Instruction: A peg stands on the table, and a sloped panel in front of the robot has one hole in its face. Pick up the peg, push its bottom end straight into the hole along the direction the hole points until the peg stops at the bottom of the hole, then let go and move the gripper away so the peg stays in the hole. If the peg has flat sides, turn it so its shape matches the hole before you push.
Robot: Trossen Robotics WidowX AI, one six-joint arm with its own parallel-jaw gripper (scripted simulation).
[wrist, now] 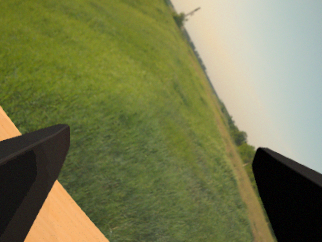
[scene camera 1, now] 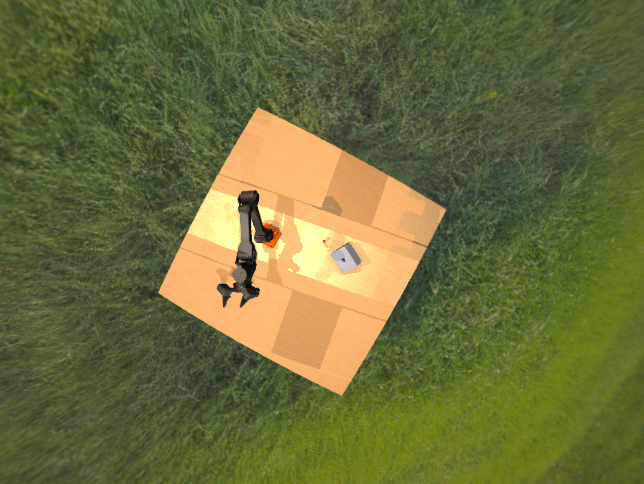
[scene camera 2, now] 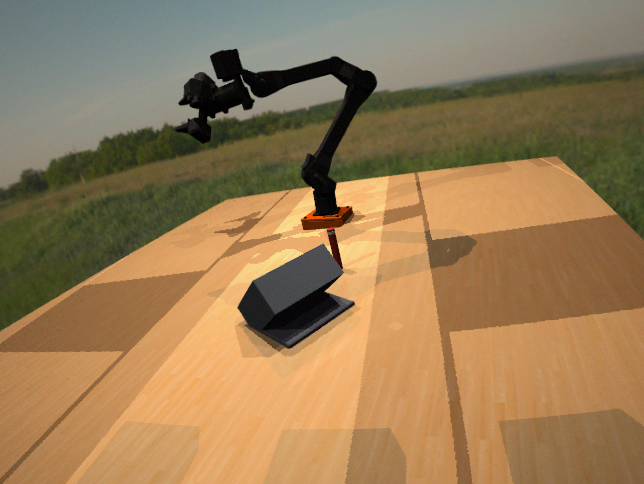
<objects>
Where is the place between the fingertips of the gripper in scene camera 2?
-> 177, 117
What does the gripper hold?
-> Nothing.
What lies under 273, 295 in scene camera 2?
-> A sloped panel.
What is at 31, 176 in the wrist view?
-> The gripper.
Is the gripper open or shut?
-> Open.
</objects>
